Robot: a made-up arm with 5 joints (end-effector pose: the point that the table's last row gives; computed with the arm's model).
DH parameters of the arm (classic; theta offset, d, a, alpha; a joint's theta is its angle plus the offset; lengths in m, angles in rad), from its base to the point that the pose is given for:
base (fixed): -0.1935 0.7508 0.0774 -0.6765
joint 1: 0 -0.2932 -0.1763 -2.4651
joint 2: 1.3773 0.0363 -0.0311 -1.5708
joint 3: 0 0.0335 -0.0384 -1.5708
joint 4: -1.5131 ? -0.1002 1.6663
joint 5: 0 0.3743 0.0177 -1.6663
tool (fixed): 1.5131 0.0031 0 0
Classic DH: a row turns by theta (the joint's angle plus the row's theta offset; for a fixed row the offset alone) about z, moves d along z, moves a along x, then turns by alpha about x.
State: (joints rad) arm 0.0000 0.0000 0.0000 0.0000 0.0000
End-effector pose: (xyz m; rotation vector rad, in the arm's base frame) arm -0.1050 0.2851 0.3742 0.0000 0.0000 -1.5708
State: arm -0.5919 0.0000 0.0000 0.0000 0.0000
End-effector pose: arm 0.1827 0.2738 0.3387 0.2447 -0.3640 -2.0110
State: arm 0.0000 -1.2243 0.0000 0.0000 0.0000
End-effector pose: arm -0.5428 0.0162 0.3742 0.0000 0.0000 -0.3465
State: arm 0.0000 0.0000 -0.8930 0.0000 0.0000
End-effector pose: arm -0.1050 0.2173 0.7392 0.6971 0.6971 -1.4560
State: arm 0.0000 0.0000 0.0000 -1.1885 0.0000
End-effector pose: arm 0.2064 -0.0076 0.3742 0.0000 0.0000 -2.7593
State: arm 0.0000 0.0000 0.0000 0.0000 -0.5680
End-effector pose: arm -0.1038 0.2842 0.3642 0.4643 -0.4136 -1.4713
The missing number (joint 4, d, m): -0.0791
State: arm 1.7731 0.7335 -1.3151 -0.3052 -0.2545
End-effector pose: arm 0.1586 0.0491 0.7208 -0.3913 1.5526 -1.6342
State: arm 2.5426 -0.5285 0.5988 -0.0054 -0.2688
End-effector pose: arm -0.0025 -0.7074 0.7674 0.1425 0.9380 1.0663
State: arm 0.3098 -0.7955 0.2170 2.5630 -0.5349
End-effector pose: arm -0.1014 -0.5706 0.4403 0.2518 0.6628 1.9992
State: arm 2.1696 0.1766 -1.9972 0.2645 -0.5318
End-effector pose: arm 0.4249 -0.1283 0.7780 -0.2066 2.5014 -1.3680
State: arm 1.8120 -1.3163 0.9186 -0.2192 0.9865
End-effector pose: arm -0.3085 -0.6230 0.6096 -0.3990 -0.0860 0.7273
